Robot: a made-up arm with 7 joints.
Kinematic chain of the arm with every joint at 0, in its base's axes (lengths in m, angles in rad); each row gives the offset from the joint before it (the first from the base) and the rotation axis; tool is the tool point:
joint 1: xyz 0 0 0.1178 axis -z
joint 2: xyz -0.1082 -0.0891 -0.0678 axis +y
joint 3: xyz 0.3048 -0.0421 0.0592 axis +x
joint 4: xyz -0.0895 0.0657 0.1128 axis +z
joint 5: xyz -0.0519 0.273 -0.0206 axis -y
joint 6: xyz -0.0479 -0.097 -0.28 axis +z
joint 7: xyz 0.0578 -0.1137 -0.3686 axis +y
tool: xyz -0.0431 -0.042 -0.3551
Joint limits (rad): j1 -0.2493..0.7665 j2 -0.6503..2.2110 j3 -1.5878..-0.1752 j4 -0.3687..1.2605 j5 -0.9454..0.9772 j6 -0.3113..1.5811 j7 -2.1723..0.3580
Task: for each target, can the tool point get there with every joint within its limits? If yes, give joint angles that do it. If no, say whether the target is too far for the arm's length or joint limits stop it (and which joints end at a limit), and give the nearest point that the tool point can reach.
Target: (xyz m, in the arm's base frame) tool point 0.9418 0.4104 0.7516
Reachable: no: joint limits stop it (at a limit: joint 1, joint 2, joint 3, joint 5) | nearest point 0.8094 0.3140 0.5819 | short by 0.236 m
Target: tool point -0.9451 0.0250 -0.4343
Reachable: yes | joints 0.3962 1.8395 -0.8533 0.5649 0.3988 -0.0207 -1.0087
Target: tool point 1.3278 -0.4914 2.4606
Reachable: no: too far | nearest point 0.6678 -0.3028 0.8708 | short by 1.732 m
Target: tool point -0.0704 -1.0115 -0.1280
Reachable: yes | joints -0.1018 0.3964 -1.1936 0.9243 -0.2921 0.4296 -0.2084
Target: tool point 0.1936 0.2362 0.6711
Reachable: no: joint limits stop it (at a limit: joint 2, joint 3, joint 4, joint 5, joint 6, joint 7) | nearest point 0.1726 0.2106 0.7684 | short by 0.103 m
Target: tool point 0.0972 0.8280 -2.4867
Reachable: no: too far | nearest point -0.0652 0.3363 -1.0520 | short by 1.525 m
